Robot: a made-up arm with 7 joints.
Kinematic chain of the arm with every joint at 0, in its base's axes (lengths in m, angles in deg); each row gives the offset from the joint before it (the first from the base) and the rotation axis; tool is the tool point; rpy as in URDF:
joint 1: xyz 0 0 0.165 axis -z
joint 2: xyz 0 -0.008 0.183 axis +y
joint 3: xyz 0 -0.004 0.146 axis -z
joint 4: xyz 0 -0.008 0.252 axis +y
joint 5: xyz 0 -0.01 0.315 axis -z
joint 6: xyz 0 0 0.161 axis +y
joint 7: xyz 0 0 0.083 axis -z
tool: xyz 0 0 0 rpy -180 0 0
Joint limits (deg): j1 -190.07..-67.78 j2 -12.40..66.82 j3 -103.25..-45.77 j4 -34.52..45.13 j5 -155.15..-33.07 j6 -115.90..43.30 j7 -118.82..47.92
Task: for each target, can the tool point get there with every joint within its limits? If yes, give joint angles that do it. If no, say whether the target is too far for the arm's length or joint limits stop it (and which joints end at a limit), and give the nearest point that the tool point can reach.
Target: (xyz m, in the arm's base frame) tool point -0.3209 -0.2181 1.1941
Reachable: yes | joints -178.97 17.05 -83.27 24.97 -121.54 -7.27 -40.99
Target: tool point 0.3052 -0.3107 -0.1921
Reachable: no: joint limits stop it (at a limit: joint 1, joint 2, joint 4, joint 5, joint 6) | nearest point -0.6595 -0.3558 0.3635 | short by 1.114 m
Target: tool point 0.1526 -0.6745 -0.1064
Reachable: no: joint limits stop it (at a limit: joint 1, joint 2, joint 4, joint 5) | nearest point -0.6186 -0.4244 0.4389 | short by 0.977 m
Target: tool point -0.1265 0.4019 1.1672
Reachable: yes | joints -103.37 23.02 -91.24 -1.09 -135.72 -58.40 -38.72
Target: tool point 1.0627 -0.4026 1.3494
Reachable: no: too far | nearest point 0.4510 -0.1709 1.1110 | short by 0.696 m
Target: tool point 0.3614 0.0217 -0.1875
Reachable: no: joint limits stop it (at a limit: joint 1, joint 2, joint 3, joint 4, joint 6) | nearest point 0.5390 0.5555 0.5155 | short by 0.900 m
